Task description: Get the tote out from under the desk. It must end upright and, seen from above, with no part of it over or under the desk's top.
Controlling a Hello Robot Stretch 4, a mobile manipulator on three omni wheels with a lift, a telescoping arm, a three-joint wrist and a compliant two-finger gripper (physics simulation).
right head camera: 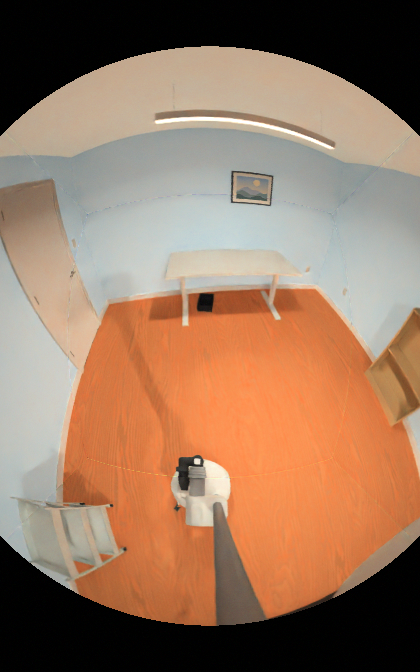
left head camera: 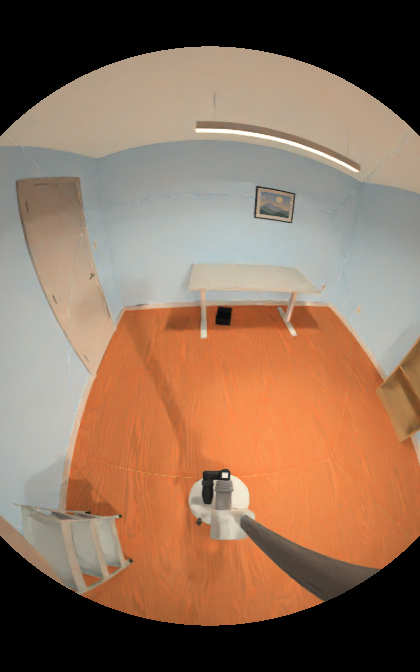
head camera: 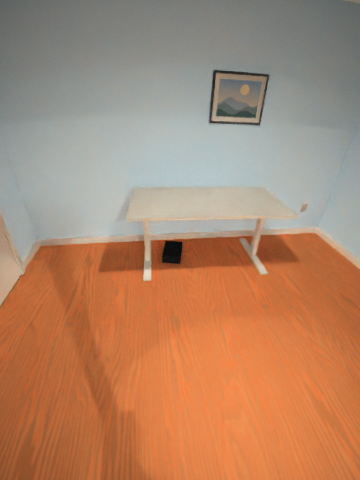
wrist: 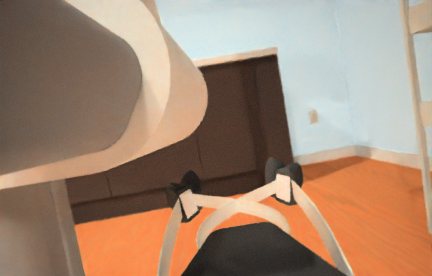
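Note:
The black tote stands on the floor under the desk, a little right of its left leg. It looks upright, though its inside is too dark to make out. The desk has a pale rectangular top and two white T-shaped legs and stands near the far wall. My gripper is open and empty in the wrist view, its two dark fingertips apart. It is far from the tote, which does not show in the wrist view.
A dark cabinet stands beyond the gripper in the wrist view. A pale cart stands at the lower left, and a wooden shelf unit at the right. A door is in the left wall.

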